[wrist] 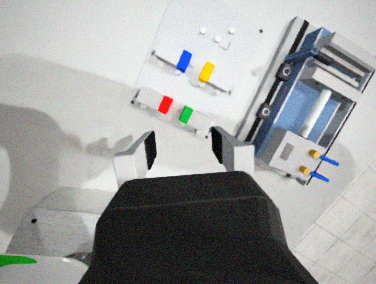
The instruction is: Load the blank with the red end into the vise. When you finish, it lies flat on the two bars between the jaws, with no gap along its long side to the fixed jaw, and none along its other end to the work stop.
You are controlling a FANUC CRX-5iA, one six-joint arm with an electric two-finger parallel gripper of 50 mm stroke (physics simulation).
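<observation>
The blank with the red end (165, 105) lies on the light plate (245, 50), its grey body running left from the red end. A green-ended blank (186, 114) lies in line to its right. My gripper (183, 140) is open and empty; in the picture its fingertips stand below these two blanks, apart from them. The vise (293, 102) is at the right, with a blue bed and two pale jaws near its upper end, one of them the outer jaw (352, 49). Light bars (342, 71) show between the jaws. A dark part with a blue rod (302, 54) sits at their left end.
A blue-ended blank (184, 61) and a yellow-ended blank (206, 72) lie above the red and green ones. White pegs (217, 39) stand on the plate's upper part. The vise's end block (292, 150) carries brass and blue fittings. A grey metal surface (55, 232) is at lower left.
</observation>
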